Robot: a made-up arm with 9 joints. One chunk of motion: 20 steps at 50 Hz.
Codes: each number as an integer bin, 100 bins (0 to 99) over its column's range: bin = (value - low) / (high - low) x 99, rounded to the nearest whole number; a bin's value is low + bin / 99 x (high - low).
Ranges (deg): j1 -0.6..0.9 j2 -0.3..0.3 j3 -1..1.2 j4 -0.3..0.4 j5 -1.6..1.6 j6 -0.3..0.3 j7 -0.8..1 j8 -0.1..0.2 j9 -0.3..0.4
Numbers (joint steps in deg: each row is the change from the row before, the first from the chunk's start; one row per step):
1: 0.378 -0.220 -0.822 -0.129 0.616 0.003 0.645 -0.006 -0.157
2: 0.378 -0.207 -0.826 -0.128 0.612 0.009 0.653 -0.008 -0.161
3: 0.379 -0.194 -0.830 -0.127 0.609 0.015 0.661 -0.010 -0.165
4: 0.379 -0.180 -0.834 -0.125 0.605 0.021 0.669 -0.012 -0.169
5: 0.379 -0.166 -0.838 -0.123 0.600 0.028 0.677 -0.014 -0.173
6: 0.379 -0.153 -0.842 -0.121 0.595 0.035 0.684 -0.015 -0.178
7: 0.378 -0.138 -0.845 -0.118 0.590 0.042 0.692 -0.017 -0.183
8: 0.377 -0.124 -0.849 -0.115 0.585 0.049 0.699 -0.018 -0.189
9: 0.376 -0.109 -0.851 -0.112 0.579 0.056 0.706 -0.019 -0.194
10: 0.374 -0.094 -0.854 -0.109 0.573 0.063 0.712 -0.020 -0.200
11: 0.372 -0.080 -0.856 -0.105 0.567 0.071 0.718 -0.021 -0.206
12: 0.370 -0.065 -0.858 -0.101 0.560 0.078 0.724 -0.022 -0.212
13: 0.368 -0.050 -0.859 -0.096 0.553 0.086 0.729 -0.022 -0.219
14: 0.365 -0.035 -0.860 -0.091 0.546 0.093 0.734 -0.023 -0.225
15: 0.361 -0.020 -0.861 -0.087 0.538 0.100 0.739 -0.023 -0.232
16: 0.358 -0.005 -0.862 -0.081 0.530 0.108 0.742 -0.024 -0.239
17: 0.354 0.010 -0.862 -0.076 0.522 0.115 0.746 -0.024 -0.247
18: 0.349 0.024 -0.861 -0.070 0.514 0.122 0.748 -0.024 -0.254
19: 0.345 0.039 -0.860 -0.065 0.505 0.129 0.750 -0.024 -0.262
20: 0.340 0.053 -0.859 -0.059 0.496 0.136 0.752 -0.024 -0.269
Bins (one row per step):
1: 65 13 8 24 69 50 79 31 20
2: 65 15 8 24 68 51 80 30 20
3: 65 17 8 24 68 52 80 30 19
4: 65 20 7 25 68 53 81 29 19
5: 65 22 7 25 68 54 81 28 18
6: 65 24 7 25 68 55 82 28 17
7: 65 27 7 26 68 56 82 27 17
8: 64 29 7 26 68 58 82 27 16
9: 64 32 7 27 67 59 83 27 15
10: 64 34 7 27 67 60 83 26 14
11: 64 36 6 28 67 61 83 26 13
12: 64 39 6 28 67 62 84 26 12
13: 64 41 6 29 67 64 84 26 11
14: 64 44 6 30 66 65 84 25 11
15: 63 46 6 30 66 66 85 25 10
16: 63 49 6 31 66 67 85 25 9
17: 63 51 6 32 66 68 85 25 7
18: 63 53 6 33 65 70 85 25 7
19: 62 56 6 33 65 71 85 25 5
20: 62 58 6 34 65 72 85 25 4

